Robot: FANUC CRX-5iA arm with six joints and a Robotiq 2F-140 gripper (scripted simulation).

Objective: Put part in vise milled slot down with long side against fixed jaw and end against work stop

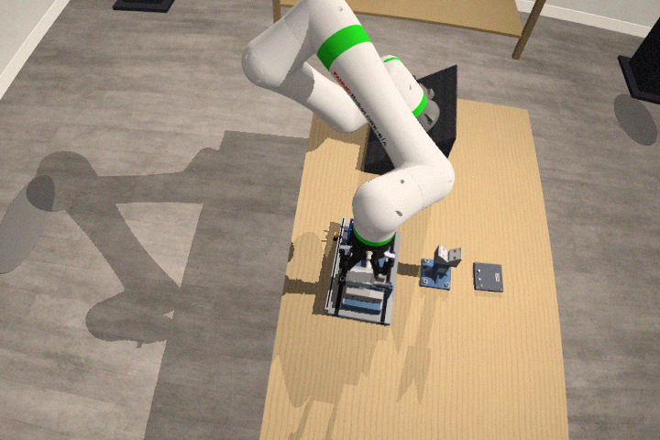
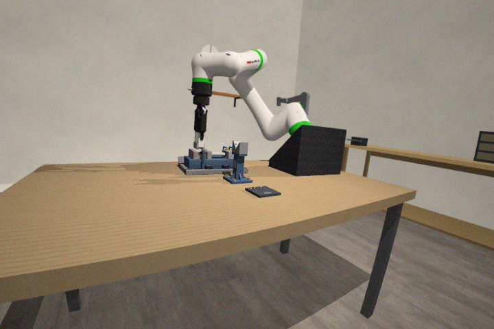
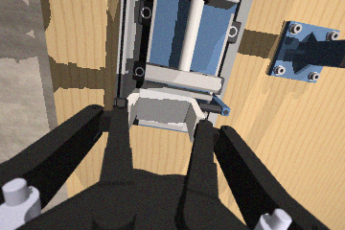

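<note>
Now: the moving jaw 3 cm behind my hand, 2 cm to the left of it and 6 cm below it. Also, from my hand: white cylinder rod 8 cm behind, 2 cm to the left, 6 cm below; then part 3 cm below; then work stop 7 cm to the left, 5 cm below.
</note>
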